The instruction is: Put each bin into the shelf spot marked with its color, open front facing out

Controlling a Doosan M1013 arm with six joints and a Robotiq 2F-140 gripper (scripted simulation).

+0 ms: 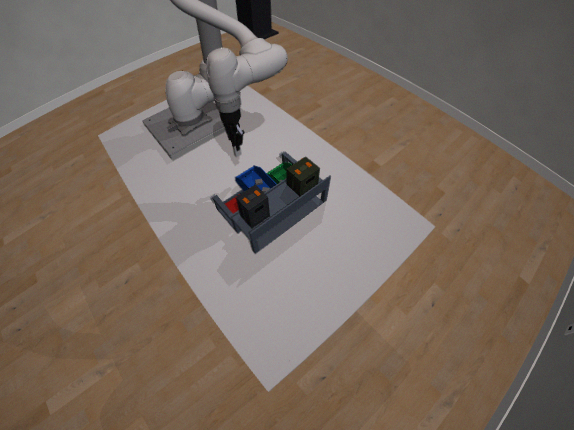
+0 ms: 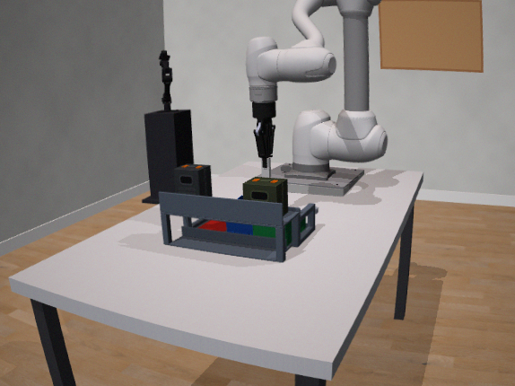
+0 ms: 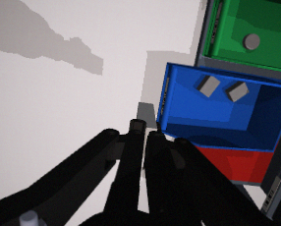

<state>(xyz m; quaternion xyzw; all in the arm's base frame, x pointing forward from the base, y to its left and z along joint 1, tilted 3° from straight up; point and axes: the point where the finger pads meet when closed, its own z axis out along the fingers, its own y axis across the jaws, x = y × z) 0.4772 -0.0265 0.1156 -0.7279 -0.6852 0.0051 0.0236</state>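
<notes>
Right now my hand is 120 mm short of the blue bin, 120 mm above it and 10 mm to the left of it. From my hand the other things lie so: green bin 180 mm ahead, 130 mm below, 110 mm to the left; then red mark 170 mm ahead, 160 mm below, 120 mm to the right; then blue mark 170 mm ahead, 160 mm below, 10 mm to the right.
</notes>
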